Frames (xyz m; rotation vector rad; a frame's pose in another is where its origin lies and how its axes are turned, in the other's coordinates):
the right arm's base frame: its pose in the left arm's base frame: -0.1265 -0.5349 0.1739 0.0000 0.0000 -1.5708
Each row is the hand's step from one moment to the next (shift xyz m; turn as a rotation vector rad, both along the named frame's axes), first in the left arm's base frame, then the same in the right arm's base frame.
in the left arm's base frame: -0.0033 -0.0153 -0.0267 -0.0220 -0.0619 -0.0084
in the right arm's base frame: 0.0153 -0.0033 -0.0267 0.0619 -0.0220 -0.0084
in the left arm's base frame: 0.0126 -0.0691 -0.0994 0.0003 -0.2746 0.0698
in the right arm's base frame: 0.0691 0.0126 -0.0994 0.2746 0.0003 0.0698
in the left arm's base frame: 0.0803 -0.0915 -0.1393 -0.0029 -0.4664 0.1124
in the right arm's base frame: 0.0915 0.0803 -0.1393 0.4664 -0.0029 0.1124
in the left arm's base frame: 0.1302 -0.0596 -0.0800 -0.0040 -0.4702 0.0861
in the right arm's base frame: 0.0596 0.1302 -0.0800 0.4702 -0.0040 0.0861
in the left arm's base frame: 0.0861 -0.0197 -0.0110 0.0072 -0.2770 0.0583
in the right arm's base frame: 0.0197 0.0861 -0.0110 0.2770 0.0072 0.0583
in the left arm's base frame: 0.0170 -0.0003 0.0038 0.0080 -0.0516 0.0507
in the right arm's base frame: 0.0003 0.0170 0.0038 0.0516 0.0080 0.0507
